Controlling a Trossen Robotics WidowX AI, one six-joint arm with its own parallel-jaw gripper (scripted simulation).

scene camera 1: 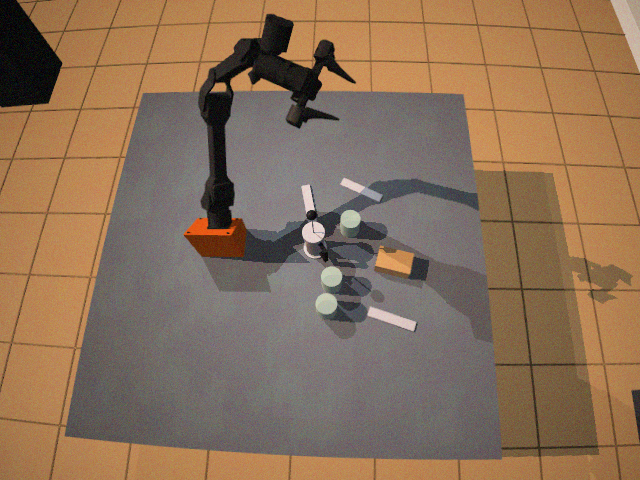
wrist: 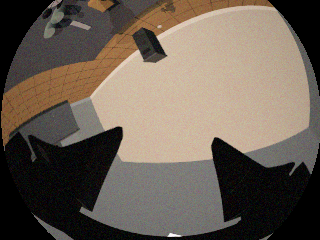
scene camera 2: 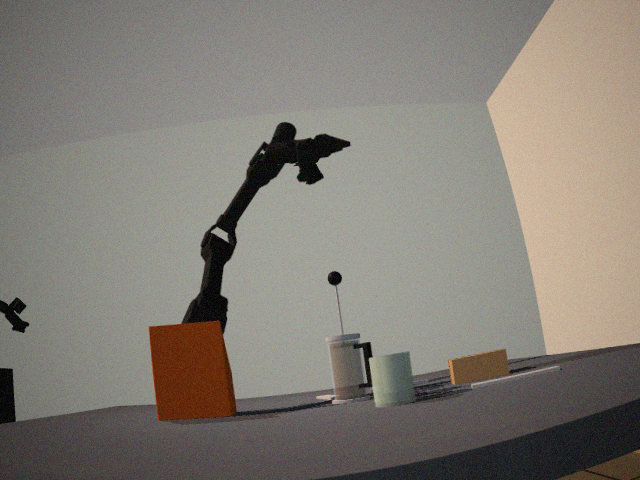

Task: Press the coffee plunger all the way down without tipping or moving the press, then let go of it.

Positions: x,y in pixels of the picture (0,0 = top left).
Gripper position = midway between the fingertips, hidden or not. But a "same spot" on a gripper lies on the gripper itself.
Labels:
My gripper shows in scene camera 1, in the wrist view (168,137) and in scene camera 2. The same spot on my gripper: (scene camera 1: 307,113) is (scene camera 2: 315,140).

